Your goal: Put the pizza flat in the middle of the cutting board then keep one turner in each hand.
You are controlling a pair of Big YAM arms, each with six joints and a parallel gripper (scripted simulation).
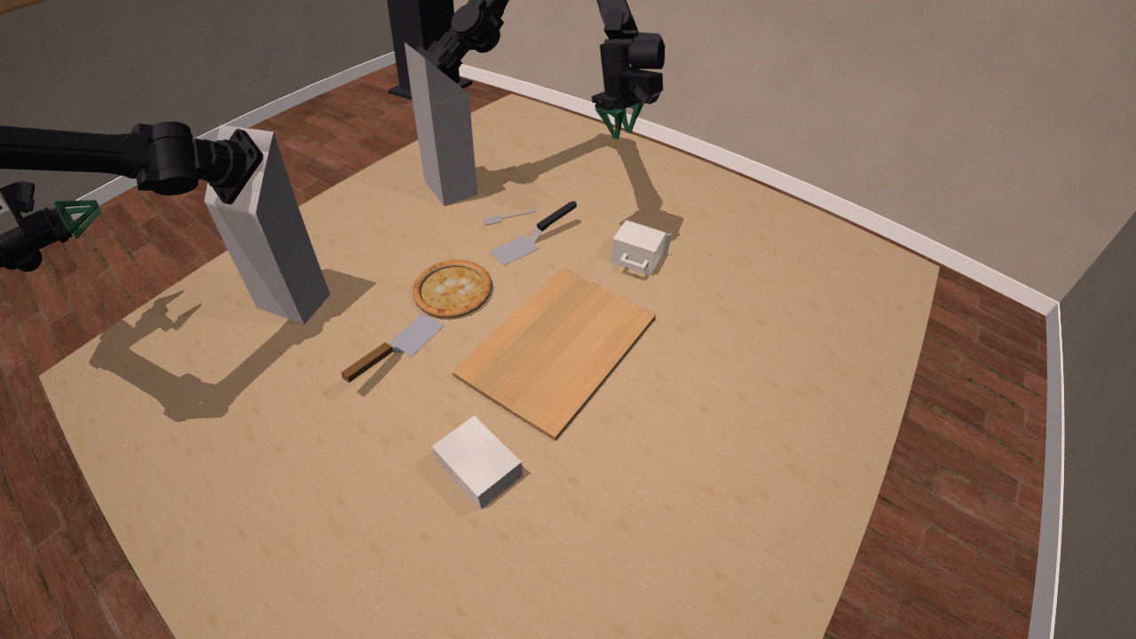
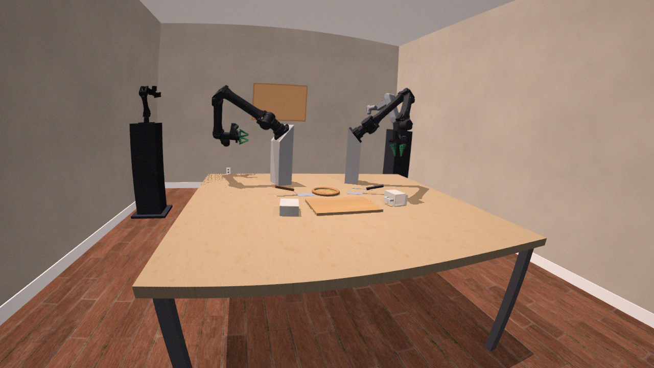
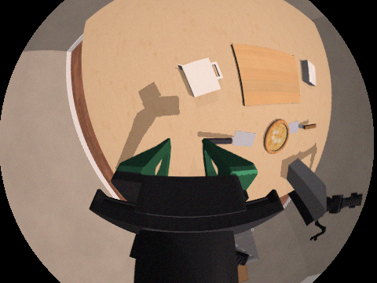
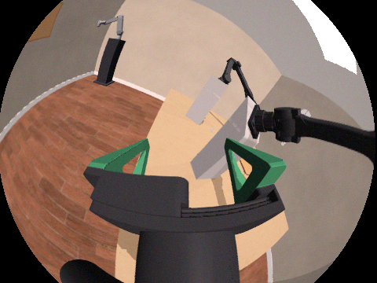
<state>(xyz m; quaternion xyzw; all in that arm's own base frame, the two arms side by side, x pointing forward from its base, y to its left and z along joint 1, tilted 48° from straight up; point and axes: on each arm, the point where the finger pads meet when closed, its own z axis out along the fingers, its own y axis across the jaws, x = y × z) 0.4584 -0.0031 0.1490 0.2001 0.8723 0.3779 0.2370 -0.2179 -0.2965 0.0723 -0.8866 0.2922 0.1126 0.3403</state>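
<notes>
The brown-handled turner is 610 mm ahead of my right hand, 260 mm to the left of it and 280 mm below it. Also, from my right hand: wooden cutting board: 860 mm ahead, 470 mm to the left, 290 mm below; grey utensil: 510 mm ahead, 740 mm to the left, 300 mm below; pizza: 580 mm ahead, 460 mm to the left, 290 mm below.
</notes>
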